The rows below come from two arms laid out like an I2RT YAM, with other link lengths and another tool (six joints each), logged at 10 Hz.
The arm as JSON. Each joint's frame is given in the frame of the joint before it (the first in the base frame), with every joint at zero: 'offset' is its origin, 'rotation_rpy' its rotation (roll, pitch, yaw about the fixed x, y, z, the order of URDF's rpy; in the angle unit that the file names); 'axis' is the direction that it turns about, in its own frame. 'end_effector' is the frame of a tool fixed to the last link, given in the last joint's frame.
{
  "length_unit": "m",
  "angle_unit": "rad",
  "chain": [
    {
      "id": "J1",
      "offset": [
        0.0,
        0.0,
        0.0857
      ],
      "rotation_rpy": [
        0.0,
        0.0,
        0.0
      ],
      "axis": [
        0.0,
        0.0,
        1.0
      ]
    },
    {
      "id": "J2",
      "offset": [
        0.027,
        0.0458,
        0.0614
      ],
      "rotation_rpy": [
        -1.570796,
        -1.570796,
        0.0
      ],
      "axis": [
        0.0,
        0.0,
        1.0
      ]
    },
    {
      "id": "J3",
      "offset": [
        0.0,
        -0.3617,
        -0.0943
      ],
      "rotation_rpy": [
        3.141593,
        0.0,
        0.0
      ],
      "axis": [
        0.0,
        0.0,
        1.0
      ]
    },
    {
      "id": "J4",
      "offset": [
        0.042,
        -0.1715,
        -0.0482
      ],
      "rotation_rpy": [
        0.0,
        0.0,
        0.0
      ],
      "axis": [
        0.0,
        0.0,
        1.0
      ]
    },
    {
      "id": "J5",
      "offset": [
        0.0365,
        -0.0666,
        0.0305
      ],
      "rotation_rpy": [
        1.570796,
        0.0,
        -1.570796
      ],
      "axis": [
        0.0,
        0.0,
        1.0
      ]
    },
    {
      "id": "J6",
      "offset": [
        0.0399,
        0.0,
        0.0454
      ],
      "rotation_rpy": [
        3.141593,
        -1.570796,
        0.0
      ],
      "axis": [
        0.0,
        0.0,
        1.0
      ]
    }
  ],
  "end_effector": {
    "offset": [
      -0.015,
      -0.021,
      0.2
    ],
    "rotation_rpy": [
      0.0,
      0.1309,
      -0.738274
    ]
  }
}
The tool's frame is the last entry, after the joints.
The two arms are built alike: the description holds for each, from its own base.
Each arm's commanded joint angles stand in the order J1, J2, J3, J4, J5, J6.
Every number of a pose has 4 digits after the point.
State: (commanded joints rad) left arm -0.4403 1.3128 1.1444 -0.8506 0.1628 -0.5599; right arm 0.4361 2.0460 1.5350 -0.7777 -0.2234 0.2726
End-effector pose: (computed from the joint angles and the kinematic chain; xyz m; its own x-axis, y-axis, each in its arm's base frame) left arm 0.2210 -0.1919 0.2604 -0.7327 -0.6730 0.1015 -0.6080 0.5802 -0.5420; right arm 0.4063 0.1879 0.1276 -0.5829 -0.7825 -0.2191 -0.8089 0.5843 0.0651
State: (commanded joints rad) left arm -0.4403 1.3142 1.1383 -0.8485 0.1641 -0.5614; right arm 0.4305 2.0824 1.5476 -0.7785 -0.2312 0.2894
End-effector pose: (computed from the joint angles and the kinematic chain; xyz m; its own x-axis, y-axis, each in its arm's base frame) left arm 0.2202 -0.1918 0.2583 -0.7317 -0.6735 0.1054 -0.6115 0.5802 -0.5380; right arm 0.4091 0.1883 0.1155 -0.6043 -0.7713 -0.1999 -0.7951 0.5999 0.0891
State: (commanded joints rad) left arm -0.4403 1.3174 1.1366 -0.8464 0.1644 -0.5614; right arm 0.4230 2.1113 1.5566 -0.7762 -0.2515 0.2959
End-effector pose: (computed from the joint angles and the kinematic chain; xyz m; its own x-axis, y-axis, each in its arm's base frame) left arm 0.2206 -0.1921 0.2573 -0.7315 -0.6734 0.1067 -0.6128 0.5808 -0.5358; right arm 0.4108 0.1906 0.1061 -0.6161 -0.7638 -0.1927 -0.7872 0.6055 0.1167
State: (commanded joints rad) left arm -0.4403 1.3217 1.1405 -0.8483 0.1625 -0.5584; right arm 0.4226 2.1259 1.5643 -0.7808 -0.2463 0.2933
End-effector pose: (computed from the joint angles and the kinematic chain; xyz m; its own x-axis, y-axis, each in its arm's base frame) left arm 0.2216 -0.1921 0.2571 -0.7325 -0.6727 0.1044 -0.6121 0.5837 -0.5335; right arm 0.4121 0.1897 0.1013 -0.6168 -0.7661 -0.1807 -0.7868 0.6060 0.1169
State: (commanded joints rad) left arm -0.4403 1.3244 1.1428 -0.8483 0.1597 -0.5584; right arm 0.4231 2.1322 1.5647 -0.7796 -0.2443 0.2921
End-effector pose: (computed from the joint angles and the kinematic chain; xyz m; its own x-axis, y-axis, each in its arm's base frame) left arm 0.2227 -0.1919 0.2571 -0.7316 -0.6740 0.1024 -0.6126 0.5840 -0.5326; right arm 0.4124 0.1896 0.0987 -0.6165 -0.7675 -0.1758 -0.7872 0.6055 0.1170
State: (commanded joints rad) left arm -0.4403 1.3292 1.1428 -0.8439 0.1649 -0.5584; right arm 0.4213 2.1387 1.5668 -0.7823 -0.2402 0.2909
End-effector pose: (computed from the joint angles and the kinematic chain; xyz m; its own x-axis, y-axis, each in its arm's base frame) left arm 0.2236 -0.1937 0.2568 -0.7332 -0.6716 0.1066 -0.6122 0.5836 -0.5335; right arm 0.4129 0.1878 0.0961 -0.6184 -0.7677 -0.1679 -0.7857 0.6075 0.1165
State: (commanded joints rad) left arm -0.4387 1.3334 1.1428 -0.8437 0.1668 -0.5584; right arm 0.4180 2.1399 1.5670 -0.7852 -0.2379 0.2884
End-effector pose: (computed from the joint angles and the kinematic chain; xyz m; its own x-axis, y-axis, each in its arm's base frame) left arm 0.2241 -0.1939 0.2559 -0.7323 -0.6721 0.1096 -0.6149 0.5834 -0.5307; right arm 0.4130 0.1857 0.0954 -0.6198 -0.7674 -0.1638 -0.7846 0.6091 0.1156
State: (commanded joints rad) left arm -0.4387 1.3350 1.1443 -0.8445 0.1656 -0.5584; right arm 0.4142 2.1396 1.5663 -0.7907 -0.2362 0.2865
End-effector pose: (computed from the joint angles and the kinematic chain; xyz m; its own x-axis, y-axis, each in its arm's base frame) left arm 0.2246 -0.1938 0.2558 -0.7318 -0.6727 0.1090 -0.6154 0.5837 -0.5297; right arm 0.4122 0.1830 0.0950 -0.6223 -0.7666 -0.1581 -0.7827 0.6114 0.1164
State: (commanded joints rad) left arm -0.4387 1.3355 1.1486 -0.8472 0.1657 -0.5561; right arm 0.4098 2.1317 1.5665 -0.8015 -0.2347 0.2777
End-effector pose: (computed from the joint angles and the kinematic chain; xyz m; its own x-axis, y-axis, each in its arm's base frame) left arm 0.2249 -0.1941 0.2567 -0.7334 -0.6713 0.1075 -0.6133 0.5851 -0.5306; right arm 0.4108 0.1799 0.0977 -0.6194 -0.7694 -0.1560 -0.7851 0.6089 0.1139
